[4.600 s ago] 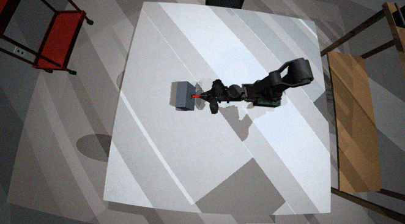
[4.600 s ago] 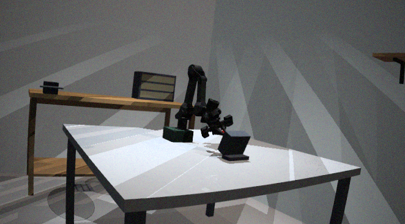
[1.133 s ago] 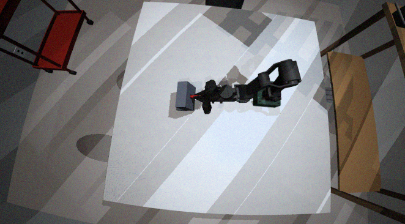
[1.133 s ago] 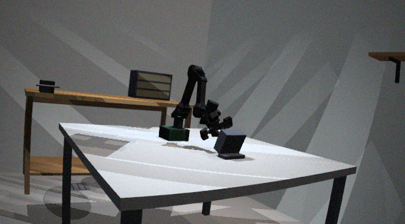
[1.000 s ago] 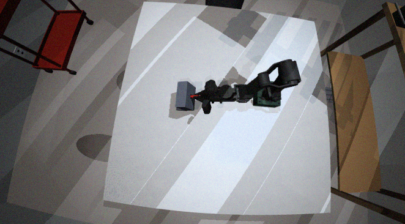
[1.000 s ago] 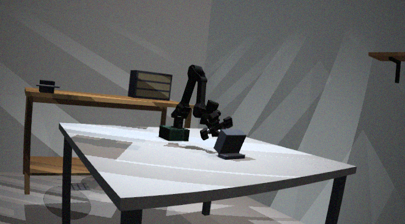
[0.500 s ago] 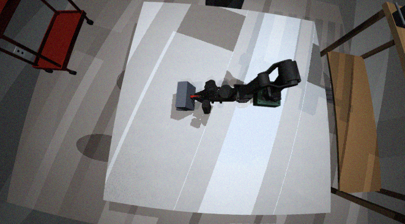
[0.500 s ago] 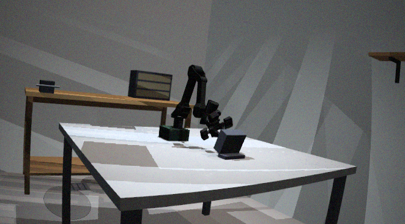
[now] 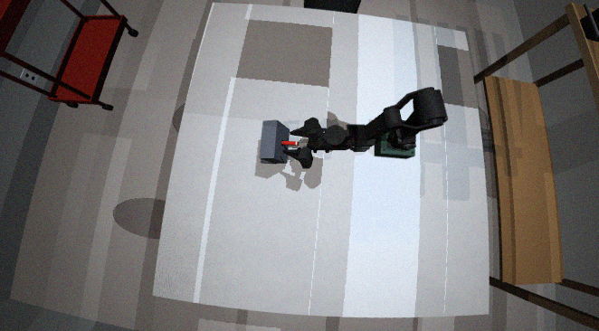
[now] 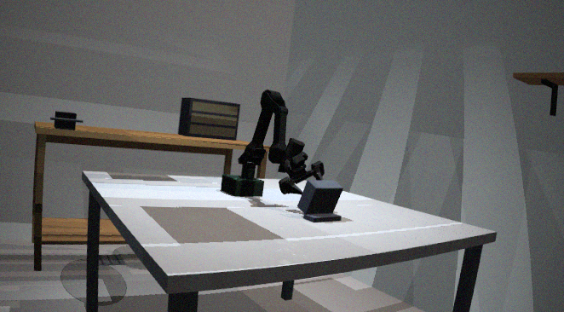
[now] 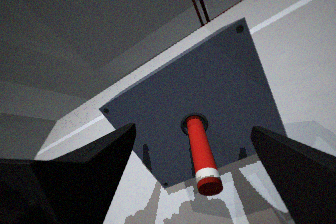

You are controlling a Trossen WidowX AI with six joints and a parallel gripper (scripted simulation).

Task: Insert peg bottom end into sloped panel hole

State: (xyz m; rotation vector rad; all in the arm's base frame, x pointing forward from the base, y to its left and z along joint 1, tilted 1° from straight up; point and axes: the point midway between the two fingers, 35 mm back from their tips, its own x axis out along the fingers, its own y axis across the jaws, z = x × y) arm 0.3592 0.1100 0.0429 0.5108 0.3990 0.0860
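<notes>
My gripper tip is now 20 mm past the round red peg and 10 mm above it. Also, from my gripper tip: panel 40 mm ahead, 10 mm to the left, 20 mm below.
</notes>
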